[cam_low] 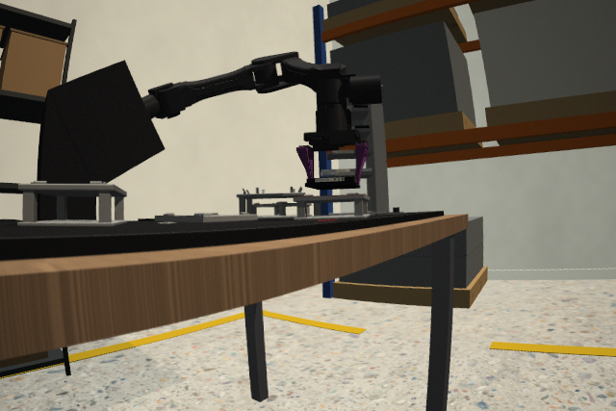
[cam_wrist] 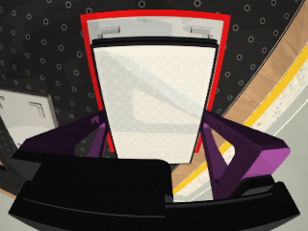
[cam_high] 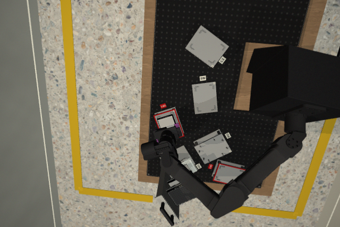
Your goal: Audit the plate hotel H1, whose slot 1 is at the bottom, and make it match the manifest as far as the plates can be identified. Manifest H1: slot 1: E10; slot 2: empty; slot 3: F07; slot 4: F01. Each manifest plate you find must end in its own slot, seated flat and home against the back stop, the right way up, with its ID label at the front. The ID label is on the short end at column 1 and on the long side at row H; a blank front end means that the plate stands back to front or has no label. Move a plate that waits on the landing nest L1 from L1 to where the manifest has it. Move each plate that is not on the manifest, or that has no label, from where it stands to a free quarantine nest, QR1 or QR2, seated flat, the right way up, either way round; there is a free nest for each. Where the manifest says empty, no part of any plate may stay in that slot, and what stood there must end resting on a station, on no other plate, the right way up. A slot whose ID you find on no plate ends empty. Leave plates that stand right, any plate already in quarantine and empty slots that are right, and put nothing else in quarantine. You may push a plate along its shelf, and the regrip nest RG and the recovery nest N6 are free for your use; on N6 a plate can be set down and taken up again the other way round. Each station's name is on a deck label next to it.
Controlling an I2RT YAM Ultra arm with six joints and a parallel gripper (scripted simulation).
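Now: the quarantine nest QR1 30 mm below my hand. The rest, counted from my hand: regrip nest RG: 260 mm behind, 80 mm to the left, 10 mm below; recovery nest N6: 160 mm behind, 180 mm to the right, 60 mm below; white well plate: 120 mm behind, 200 mm to the left, 40 mm above.
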